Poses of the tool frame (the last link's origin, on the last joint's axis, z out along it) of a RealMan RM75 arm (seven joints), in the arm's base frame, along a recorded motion.
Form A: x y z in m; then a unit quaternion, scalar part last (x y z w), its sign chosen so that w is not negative.
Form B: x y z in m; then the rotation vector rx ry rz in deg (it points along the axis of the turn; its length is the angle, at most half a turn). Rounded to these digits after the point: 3 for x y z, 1 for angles.
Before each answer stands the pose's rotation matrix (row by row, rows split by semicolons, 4 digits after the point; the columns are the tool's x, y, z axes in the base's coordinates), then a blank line. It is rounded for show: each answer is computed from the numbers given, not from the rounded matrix.
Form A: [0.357, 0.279, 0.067, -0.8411, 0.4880, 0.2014, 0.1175]
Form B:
0.4426 -0.8683 -0.2241; -0.7736 -0.4961 0.3942; -0.4535 -0.0011 -0.8913

[0.357, 0.279, 0.067, -141.0, 81.8, 33.8]
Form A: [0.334, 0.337, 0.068, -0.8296, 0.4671, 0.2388, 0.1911]
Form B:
0.4496 -0.8663 -0.2177; -0.6838 -0.4906 0.5402; -0.5748 -0.0940 -0.8129

[0.334, 0.337, 0.068, -133.5, 75.2, 38.4]
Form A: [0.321, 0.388, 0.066, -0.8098, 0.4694, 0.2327, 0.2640]
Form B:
0.4510 -0.8831 -0.1290; -0.6374 -0.4199 0.6461; -0.6248 -0.2091 -0.7523

[0.321, 0.388, 0.066, -125.4, 72.7, 36.0]
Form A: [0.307, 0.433, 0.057, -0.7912, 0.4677, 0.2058, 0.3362]
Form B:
0.4779 -0.8784 -0.0112; -0.6016 -0.3365 0.7244; -0.6401 -0.3395 -0.6893

[0.307, 0.433, 0.057, -118.2, 69.9, 30.7]
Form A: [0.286, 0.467, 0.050, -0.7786, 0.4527, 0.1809, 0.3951]
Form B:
0.5247 -0.8479 0.0760; -0.5620 -0.2779 0.7790; -0.6394 -0.4515 -0.6223

[0.286, 0.467, 0.050, -113.1, 65.8, 26.3]
